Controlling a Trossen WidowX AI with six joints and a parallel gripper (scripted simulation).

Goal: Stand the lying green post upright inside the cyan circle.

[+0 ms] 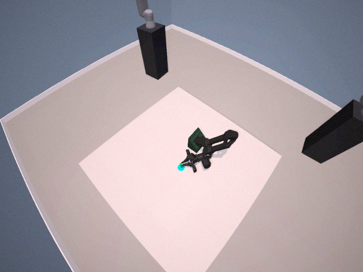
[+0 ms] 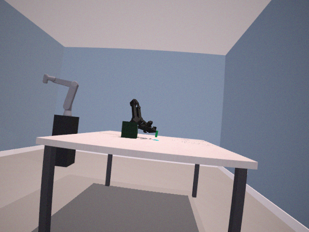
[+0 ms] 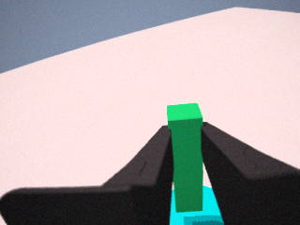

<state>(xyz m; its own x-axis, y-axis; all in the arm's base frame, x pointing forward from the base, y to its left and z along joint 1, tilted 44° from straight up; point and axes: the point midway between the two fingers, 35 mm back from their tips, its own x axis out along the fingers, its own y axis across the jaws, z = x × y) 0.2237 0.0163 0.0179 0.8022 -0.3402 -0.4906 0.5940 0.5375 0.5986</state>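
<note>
My gripper tip is now 8 cm above the cyan circle. Round my gripper tip: green post (2 cm below).
</note>
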